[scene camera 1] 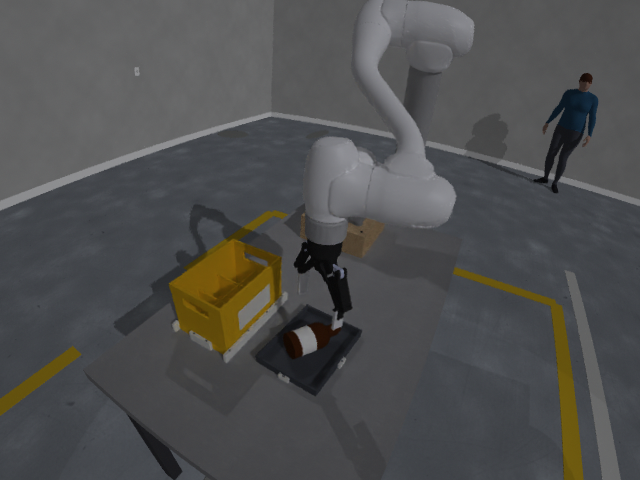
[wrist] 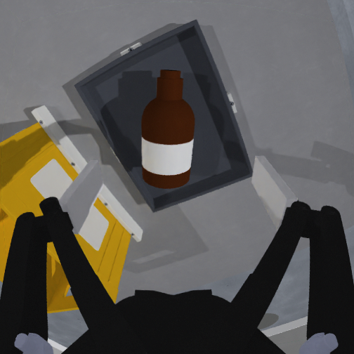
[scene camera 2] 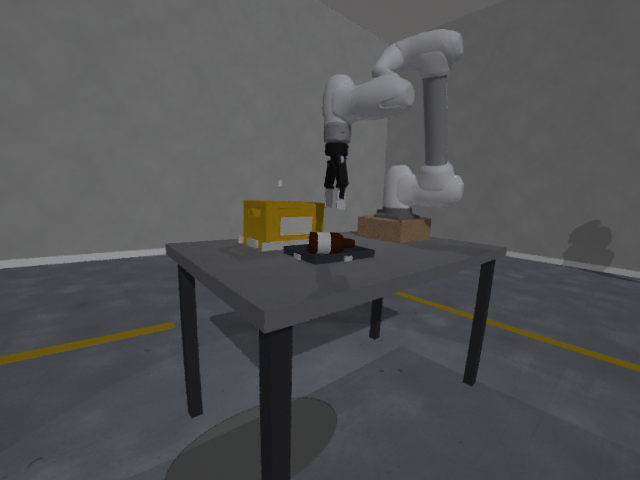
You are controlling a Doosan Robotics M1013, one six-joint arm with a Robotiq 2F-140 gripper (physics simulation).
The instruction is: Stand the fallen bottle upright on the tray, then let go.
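Seen in the pictures: gripper, between the fingertips: (scene camera 1: pixel 318 308) (scene camera 2: pixel 333 208); arm's base, origin of its link: (scene camera 2: pixel 396 217).
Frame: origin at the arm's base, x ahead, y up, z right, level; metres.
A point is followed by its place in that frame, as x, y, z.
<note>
A brown bottle with a white label (scene camera 1: pixel 308 339) {0.671, -0.039, -0.195} (scene camera 2: pixel 324 242) {0.679, -0.061, -0.205} (wrist: pixel 168 125) lies on its side inside the dark tray (scene camera 1: pixel 316 384) {0.743, -0.105, -0.263} (scene camera 2: pixel 336 257) {0.693, -0.095, -0.282} (wrist: pixel 202 190). In the wrist view its neck points to the top and its base is toward the gripper. My gripper (scene camera 1: pixel 320 302) {0.642, 0.053, -0.203} (scene camera 2: pixel 335 199) {0.642, 0.053, -0.203} (wrist: pixel 176 170) is open and empty, pointing down. Scene camera 2 shows it well above the bottle, apart from it. In the wrist view the pads stand wide apart, to the left and right of the bottle's base end. In scene camera 1 one pad overlaps the bottle's neck from that angle.
A yellow crate (scene camera 1: pixel 199 312) {0.791, 0.011, 0.069} (scene camera 2: pixel 258 222) {0.795, -0.014, 0.042} (wrist: pixel 115 250) with inner dividers stands beside the tray between white strips on the grey table (scene camera 1: pixel 180 397) {0.964, -0.110, -0.001} (scene camera 2: pixel 248 279) {1.003, -0.110, -0.317}. The arm's base is on a wooden block (scene camera 1: pixel 355 242) {0.144, -0.049, -0.099} (scene camera 2: pixel 400 229) {0.144, -0.046, -0.129}. A person (scene camera 1: pixel 576 111) stands far back by the wall.
</note>
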